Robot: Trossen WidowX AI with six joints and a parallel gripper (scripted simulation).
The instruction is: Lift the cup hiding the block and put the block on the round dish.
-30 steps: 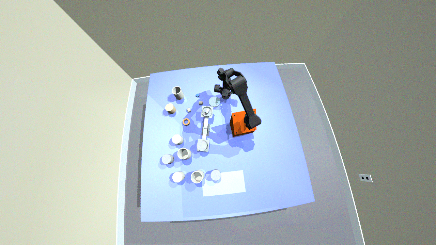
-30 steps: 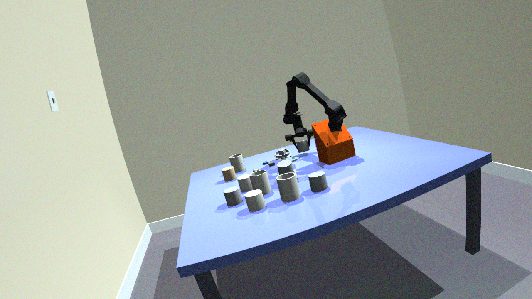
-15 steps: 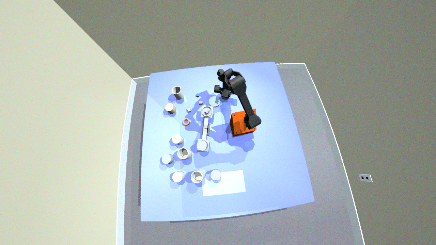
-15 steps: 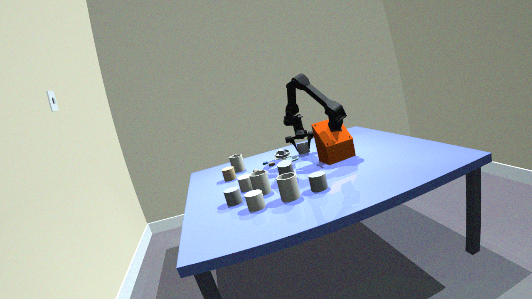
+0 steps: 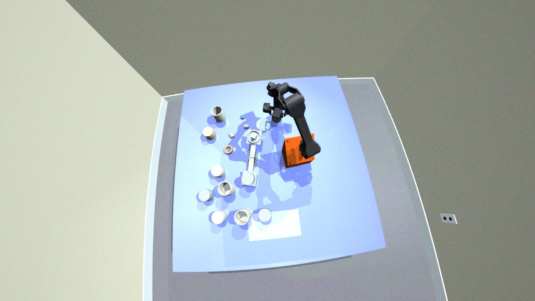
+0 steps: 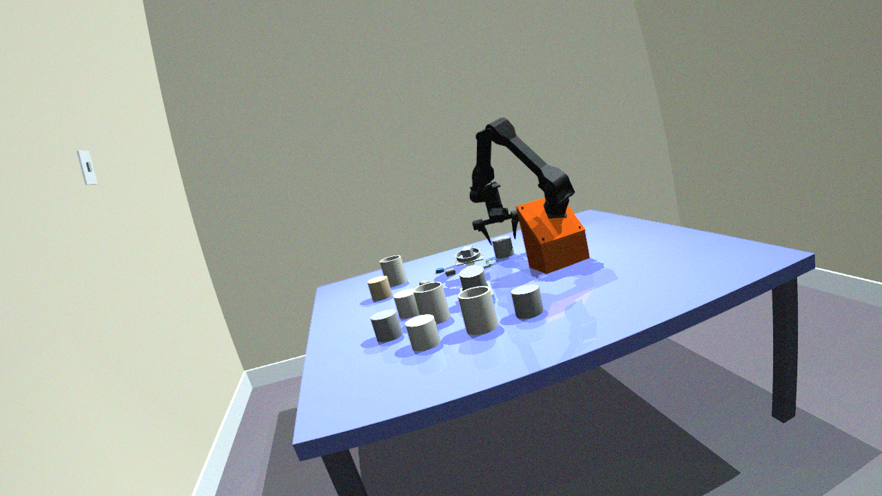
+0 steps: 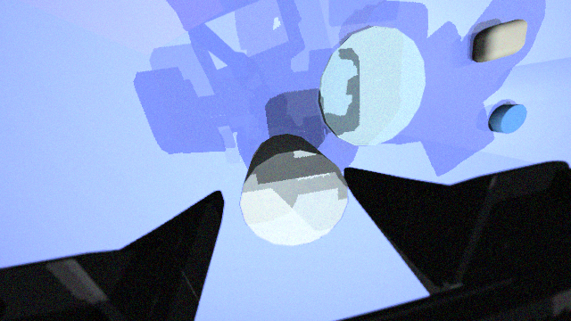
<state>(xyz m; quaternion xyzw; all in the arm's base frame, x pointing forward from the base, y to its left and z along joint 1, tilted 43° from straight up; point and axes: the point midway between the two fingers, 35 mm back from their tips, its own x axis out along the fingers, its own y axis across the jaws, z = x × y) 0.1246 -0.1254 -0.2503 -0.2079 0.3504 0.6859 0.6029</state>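
Now: gripper tip 10 cm short of the round white dish, 5 cm above it and 4 cm to the right of it. Round my gripper tip: blue piece (25 cm ahead, 5 cm below, 3 cm to the right); then tan cup (46 cm ahead, 10 cm to the left, 2 cm below).
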